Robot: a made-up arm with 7 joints. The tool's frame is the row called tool.
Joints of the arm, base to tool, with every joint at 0 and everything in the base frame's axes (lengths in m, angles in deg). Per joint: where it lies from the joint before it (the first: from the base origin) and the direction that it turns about. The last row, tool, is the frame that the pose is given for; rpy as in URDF.
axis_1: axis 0 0 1 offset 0 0 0.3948
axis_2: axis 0 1 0 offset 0 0 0
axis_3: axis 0 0 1 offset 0 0 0.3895
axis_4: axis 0 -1 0 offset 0.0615 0 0
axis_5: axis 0 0 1 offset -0.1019 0 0.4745
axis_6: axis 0 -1 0 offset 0 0 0
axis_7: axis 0 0 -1 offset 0.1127 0 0
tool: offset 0 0 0 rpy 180 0 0
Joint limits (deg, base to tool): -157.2..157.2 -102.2..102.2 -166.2..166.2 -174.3..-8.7 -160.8..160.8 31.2..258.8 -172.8..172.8
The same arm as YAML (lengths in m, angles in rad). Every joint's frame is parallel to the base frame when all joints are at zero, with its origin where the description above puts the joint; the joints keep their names.
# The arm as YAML. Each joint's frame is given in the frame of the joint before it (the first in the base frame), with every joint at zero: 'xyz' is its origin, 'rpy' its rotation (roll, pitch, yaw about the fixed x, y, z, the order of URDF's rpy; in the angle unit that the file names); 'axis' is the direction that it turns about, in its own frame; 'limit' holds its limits. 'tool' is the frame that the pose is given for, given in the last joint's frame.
units:
  length: m
  angle: rad
joints:
  - name: axis_1
    type: revolute
    origin:
      xyz: [0.0, 0.0, 0.3948]
      rpy: [0.0, 0.0, 0.0]
    axis: "+z"
    limit:
      lower: -2.7437
      upper: 2.7437
  - name: axis_2
    type: revolute
    origin:
      xyz: [0.0, 0.0, 0.0]
      rpy: [0.0, 0.0, 0.0]
    axis: "+y"
    limit:
      lower: -1.7837
      upper: 1.7837
  - name: axis_3
    type: revolute
    origin:
      xyz: [0.0, 0.0, 0.3895]
      rpy: [0.0, 0.0, 0.0]
    axis: "+z"
    limit:
      lower: -2.9007
      upper: 2.9007
  - name: axis_4
    type: revolute
    origin:
      xyz: [0.0615, 0.0, 0.0]
      rpy: [0.0, 0.0, 0.0]
    axis: "-y"
    limit:
      lower: -3.0421
      upper: -0.1518
  - name: axis_5
    type: revolute
    origin:
      xyz: [-0.1019, 0.0, 0.4745]
      rpy: [0.0, 0.0, 0.0]
    axis: "+z"
    limit:
      lower: -2.8065
      upper: 2.8065
  - name: axis_6
    type: revolute
    origin:
      xyz: [0.0, 0.0, 0.0]
      rpy: [0.0, 0.0, 0.0]
    axis: "-y"
    limit:
      lower: 0.5445
      upper: 4.5169
  - name: axis_7
    type: revolute
    origin:
      xyz: [0.1127, 0.0, 0.0]
      rpy: [0.0, 0.0, 0.0]
    axis: "-z"
    limit:
      lower: -3.0159
      upper: 3.0159
tool:
  origin:
    xyz: [0.0, 0.0, 0.0]
    rpy: [3.1416, 0.0, 0.0]

